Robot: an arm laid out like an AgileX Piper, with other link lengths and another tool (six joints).
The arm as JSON. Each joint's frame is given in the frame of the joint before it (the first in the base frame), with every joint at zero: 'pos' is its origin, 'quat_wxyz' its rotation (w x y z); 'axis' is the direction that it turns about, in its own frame. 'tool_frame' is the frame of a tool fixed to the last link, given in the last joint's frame.
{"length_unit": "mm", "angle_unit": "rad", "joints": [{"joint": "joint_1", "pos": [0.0, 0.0, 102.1], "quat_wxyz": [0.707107, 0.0, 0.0, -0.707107], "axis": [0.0, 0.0, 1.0]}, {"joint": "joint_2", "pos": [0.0, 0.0, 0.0], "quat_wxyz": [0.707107, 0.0, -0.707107, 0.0], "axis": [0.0, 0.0, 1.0]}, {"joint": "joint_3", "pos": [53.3, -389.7, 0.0], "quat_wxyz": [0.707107, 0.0, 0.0, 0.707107], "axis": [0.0, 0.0, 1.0]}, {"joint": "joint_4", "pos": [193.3, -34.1, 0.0], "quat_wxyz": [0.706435, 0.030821, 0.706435, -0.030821], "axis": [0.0, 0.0, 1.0]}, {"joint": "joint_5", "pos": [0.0, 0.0, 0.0], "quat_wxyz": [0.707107, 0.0, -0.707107, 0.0], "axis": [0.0, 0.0, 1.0]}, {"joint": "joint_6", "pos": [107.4, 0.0, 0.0], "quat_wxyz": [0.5, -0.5, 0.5, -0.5], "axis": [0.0, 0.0, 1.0]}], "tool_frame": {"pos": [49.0, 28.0, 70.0], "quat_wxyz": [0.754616, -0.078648, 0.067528, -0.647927]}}
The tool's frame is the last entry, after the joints.
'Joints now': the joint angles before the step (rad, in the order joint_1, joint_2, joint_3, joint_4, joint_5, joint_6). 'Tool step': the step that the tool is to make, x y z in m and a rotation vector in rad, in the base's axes. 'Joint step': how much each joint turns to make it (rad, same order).
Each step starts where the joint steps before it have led.
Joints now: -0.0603, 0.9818, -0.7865, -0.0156, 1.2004, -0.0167
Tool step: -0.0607, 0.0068, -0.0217, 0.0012, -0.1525, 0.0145
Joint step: -0.0006, -0.2558, 0.1662, 0.0159, -0.0626, -0.0165
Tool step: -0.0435, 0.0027, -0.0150, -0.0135, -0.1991, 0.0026
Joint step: 0.0009, -0.2462, 0.0899, -0.0005, -0.0433, -0.0020
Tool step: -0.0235, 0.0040, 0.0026, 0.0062, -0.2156, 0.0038
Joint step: -0.0005, -0.1799, 0.0139, 0.0198, -0.0489, -0.0005
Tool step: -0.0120, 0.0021, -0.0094, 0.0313, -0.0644, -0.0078
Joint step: 0.0005, -0.0808, 0.0233, 0.0193, -0.0055, 0.0221
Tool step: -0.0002, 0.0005, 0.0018, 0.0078, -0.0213, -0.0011
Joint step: -0.0001, -0.0078, 0.0002, 0.0060, -0.0134, 0.0042
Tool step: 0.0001, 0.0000, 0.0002, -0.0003, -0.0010, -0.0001
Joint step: -0.0002, 0.0001, 0.0000, 0.0000, -0.0012, -0.0003
